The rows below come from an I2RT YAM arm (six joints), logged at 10 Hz.
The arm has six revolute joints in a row. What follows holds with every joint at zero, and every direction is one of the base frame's.
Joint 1 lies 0.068 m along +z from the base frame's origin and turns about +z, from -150 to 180 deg.
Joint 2 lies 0.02 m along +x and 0.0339 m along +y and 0.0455 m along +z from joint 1 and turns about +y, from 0 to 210 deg.
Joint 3 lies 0.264 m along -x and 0.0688 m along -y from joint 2 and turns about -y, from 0 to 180 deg.
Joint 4 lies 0.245 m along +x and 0.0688 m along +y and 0.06 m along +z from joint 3 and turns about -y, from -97 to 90 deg.
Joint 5 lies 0.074 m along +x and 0.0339 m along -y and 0.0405 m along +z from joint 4 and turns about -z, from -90 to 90 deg.
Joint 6 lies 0.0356 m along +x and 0.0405 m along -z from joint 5 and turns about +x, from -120 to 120 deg.
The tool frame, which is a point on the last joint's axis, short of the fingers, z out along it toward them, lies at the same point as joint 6; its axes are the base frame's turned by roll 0, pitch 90 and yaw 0 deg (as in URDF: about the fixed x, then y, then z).
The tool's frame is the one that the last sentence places.
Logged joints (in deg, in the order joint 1, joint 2, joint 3, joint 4, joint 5, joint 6), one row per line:
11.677, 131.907, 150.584, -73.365, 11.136, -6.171
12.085, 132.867, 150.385, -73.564, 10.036, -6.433
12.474, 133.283, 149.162, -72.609, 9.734, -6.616
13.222, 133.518, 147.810, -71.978, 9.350, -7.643
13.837, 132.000, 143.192, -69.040, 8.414, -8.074
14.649, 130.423, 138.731, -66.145, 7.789, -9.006
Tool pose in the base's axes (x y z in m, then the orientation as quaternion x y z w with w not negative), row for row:
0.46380, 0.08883, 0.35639, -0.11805, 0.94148, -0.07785, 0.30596
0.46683, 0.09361, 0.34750, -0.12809, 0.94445, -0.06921, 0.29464
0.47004, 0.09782, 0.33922, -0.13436, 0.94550, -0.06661, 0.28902
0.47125, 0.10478, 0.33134, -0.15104, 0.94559, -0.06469, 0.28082
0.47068, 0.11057, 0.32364, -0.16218, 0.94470, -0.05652, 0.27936
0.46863, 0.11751, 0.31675, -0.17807, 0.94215, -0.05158, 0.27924
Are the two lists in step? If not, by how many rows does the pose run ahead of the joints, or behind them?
They are in step.
